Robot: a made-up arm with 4 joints.
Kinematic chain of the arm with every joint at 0, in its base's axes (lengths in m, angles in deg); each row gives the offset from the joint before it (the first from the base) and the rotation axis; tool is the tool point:
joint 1: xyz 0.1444 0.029 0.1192 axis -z
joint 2: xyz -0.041 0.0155 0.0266 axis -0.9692 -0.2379 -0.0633
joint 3: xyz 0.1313 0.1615 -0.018 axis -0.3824 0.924 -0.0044
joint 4: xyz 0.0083 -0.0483 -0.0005 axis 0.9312 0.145 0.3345
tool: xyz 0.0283 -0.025 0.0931
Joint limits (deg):
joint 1: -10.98..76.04
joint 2: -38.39..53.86
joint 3: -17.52..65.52
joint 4: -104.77..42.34
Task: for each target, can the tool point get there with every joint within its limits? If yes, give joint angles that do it. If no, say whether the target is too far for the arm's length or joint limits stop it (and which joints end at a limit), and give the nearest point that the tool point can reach.
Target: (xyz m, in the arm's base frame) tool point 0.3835 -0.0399 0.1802
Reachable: yes | joints 58.42 -0.38 50.30 -26.28
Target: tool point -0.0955 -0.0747 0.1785
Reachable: no: joint limits stop it (at a limit: joint 1, joint 2, joint 3) | nearest point 0.2105 -0.0829 0.1976 | short by 0.307 m
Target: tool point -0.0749 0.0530 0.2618
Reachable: no: joint limits stop it (at a limit: joint 1, joint 3) | nearest point 0.2171 0.1555 0.2399 | short by 0.310 m
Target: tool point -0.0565 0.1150 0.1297
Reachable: no: joint limits stop it (at a limit: joint 1, joint 3) | nearest point 0.2048 0.1949 0.1493 | short by 0.274 m
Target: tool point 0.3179 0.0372 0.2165
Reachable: yes | joints 36.17 2.89 5.82 0.90
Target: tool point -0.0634 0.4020 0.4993
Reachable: no: too far | nearest point 0.2244 0.2188 0.2582 | short by 0.418 m
